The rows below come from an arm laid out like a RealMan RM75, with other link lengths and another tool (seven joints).
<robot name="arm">
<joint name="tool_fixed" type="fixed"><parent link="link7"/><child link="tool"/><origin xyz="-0.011 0.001 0.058" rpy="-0.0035 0 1.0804"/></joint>
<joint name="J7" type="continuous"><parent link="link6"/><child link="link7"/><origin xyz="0 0 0.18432" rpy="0 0 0"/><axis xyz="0 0 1"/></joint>
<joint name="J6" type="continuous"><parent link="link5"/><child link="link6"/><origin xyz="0 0 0" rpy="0 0 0"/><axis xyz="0 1 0"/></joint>
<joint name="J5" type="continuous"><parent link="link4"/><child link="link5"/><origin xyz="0 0 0.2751" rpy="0 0 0"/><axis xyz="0 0 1"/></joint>
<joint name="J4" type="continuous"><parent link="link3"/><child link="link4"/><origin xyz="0 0 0" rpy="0 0 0"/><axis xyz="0 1 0"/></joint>
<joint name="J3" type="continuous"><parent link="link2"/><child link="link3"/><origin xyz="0 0 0.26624" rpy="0 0 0"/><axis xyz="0 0 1"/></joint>
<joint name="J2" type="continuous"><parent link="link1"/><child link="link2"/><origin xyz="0 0 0" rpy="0 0 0"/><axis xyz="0 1 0"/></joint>
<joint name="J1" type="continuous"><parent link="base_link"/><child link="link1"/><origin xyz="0 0 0.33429" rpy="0 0 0"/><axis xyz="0 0 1"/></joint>
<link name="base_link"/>
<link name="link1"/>
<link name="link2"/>
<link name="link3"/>
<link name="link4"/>
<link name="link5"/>
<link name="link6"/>
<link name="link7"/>
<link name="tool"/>
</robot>
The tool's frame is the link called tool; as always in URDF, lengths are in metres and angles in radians. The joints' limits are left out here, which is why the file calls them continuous.
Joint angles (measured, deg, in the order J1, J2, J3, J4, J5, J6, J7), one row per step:
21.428, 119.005, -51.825, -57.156, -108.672, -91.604, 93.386
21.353, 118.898, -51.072, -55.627, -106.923, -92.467, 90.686
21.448, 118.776, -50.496, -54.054, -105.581, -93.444, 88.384
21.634, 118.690, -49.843, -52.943, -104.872, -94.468, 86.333
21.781, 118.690, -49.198, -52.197, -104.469, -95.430, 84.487
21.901, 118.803, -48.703, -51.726, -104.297, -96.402, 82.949
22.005, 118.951, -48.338, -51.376, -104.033, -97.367, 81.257
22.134, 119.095, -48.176, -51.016, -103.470, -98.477, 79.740
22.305, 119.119, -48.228, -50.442, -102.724, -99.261, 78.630
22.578, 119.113, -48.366, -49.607, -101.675, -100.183, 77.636
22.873, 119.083, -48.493, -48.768, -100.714, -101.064, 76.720
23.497, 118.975, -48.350, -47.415, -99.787, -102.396, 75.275
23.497, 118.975, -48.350, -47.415, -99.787, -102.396, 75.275
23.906, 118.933, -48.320, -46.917, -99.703, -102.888, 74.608
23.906, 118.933, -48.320, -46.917, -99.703, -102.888, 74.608
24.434, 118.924, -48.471, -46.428, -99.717, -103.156, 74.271
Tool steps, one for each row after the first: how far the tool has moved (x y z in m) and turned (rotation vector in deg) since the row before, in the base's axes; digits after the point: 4 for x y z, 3 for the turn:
-0.0013, -0.0030, 0.0018, 0.807, 1.737, 1.596
-0.0015, -0.0034, 0.0004, 0.357, 1.515, 1.446
-0.0014, -0.0030, 0.0008, 0.328, 0.941, 1.512
-0.0014, -0.0028, 0.0009, 0.369, 0.655, 1.470
-0.0019, -0.0032, -0.0001, 0.140, 0.507, 1.412
-0.0028, -0.0033, -0.0001, 0.248, 0.487, 1.679
-0.0044, -0.0037, -0.0001, 0.081, 0.796, 1.777
-0.0039, -0.0026, -0.0003, -0.005, 0.884, 1.288
-0.0051, -0.0028, -0.0004, -0.183, 1.298, 1.282
-0.0047, -0.0026, -0.0002, -0.191, 1.223, 1.187
-0.0057, -0.0033, 0.0000, -0.236, 1.512, 1.727
0.0000, 0.0000, 0.0000, 0.000, 0.000, 0.000
-0.0026, -0.0010, -0.0007, -0.151, 0.312, 0.903
0.0000, 0.0000, 0.0000, 0.000, 0.000, 0.000
-0.0031, -0.0003, -0.0019, -0.399, 0.181, 0.709

